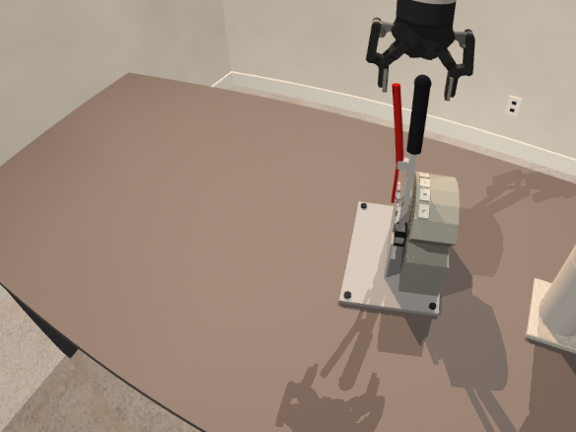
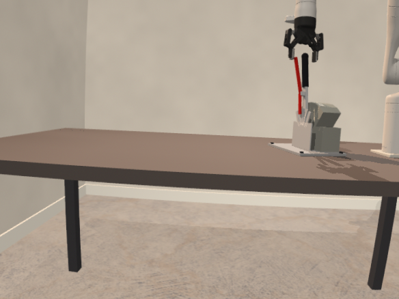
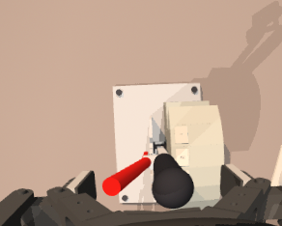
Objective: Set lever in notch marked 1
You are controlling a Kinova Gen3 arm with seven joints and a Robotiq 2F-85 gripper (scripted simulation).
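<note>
The red bar lies 1 cm ahead of my hand, 2 cm to the left of it and 12 cm below it.
</note>
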